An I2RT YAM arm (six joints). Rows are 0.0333 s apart.
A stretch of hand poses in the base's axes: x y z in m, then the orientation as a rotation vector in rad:
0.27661, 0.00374, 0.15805, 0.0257, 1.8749, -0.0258
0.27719, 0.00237, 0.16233, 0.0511, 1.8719, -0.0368
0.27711, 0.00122, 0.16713, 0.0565, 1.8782, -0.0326
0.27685, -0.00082, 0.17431, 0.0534, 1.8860, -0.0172
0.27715, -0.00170, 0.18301, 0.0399, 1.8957, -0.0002
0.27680, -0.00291, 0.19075, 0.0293, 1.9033, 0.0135
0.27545, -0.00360, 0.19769, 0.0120, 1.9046, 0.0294
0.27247, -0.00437, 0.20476, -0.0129, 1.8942, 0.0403
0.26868, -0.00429, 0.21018, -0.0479, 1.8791, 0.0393
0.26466, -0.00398, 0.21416, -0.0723, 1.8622, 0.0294
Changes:
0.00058, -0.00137, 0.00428, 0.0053, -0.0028, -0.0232
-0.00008, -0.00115, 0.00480, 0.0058, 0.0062, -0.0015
-0.00026, -0.00204, 0.00718, 0.0093, 0.0074, 0.0100
0.00030, -0.00088, 0.00870, 0.0052, 0.0092, 0.0181
-0.00035, -0.00121, 0.00774, 0.0043, 0.0073, 0.0143
-0.00135, -0.00069, 0.00694, 0.0025, 0.0010, 0.0200
-0.00298, -0.00077, 0.00707, -0.0047, -0.0106, 0.0227
-0.00379, 0.00008, 0.00542, -0.0180, -0.0153, 0.0238
-0.00402, 0.00031, 0.00398, -0.0188, -0.0171, 0.0121

